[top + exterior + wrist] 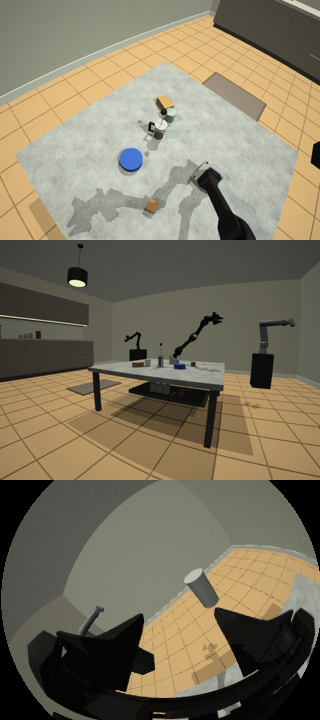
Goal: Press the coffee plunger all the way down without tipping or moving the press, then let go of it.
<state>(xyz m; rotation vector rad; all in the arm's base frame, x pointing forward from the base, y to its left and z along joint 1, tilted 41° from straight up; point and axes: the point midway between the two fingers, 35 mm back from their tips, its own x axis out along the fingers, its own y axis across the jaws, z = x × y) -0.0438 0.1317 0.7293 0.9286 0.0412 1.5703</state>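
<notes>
My gripper tip is 40 cm short of the coffee press, 63 cm to the left of it and 44 cm above it. Also, from my gripper tip: blue round disc (38 cm ahead, 41 cm to the right, 54 cm below); orange block (51 cm ahead, 85 cm to the right, 54 cm below).
</notes>
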